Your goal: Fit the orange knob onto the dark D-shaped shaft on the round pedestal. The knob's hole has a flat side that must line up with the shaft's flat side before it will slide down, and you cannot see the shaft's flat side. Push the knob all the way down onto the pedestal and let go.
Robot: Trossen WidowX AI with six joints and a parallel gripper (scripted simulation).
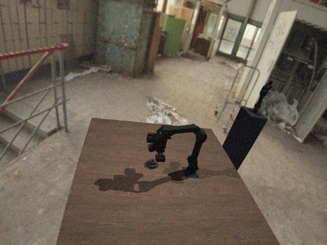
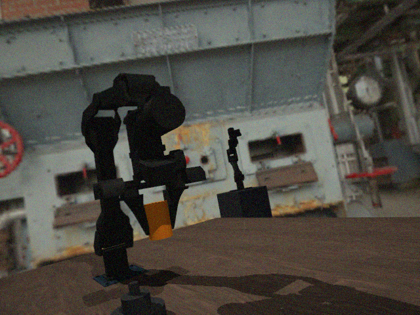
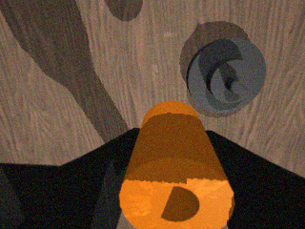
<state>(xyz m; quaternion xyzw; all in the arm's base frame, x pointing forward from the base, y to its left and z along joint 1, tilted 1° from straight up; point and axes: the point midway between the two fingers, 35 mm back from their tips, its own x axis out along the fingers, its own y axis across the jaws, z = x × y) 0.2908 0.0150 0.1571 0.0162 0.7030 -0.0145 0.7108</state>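
Now: the dark round pedestal 20 mm ahead of my gripper tip, 60 mm to the right of it and 90 mm below it. Round my gripper tip: orange knob 20 mm above.
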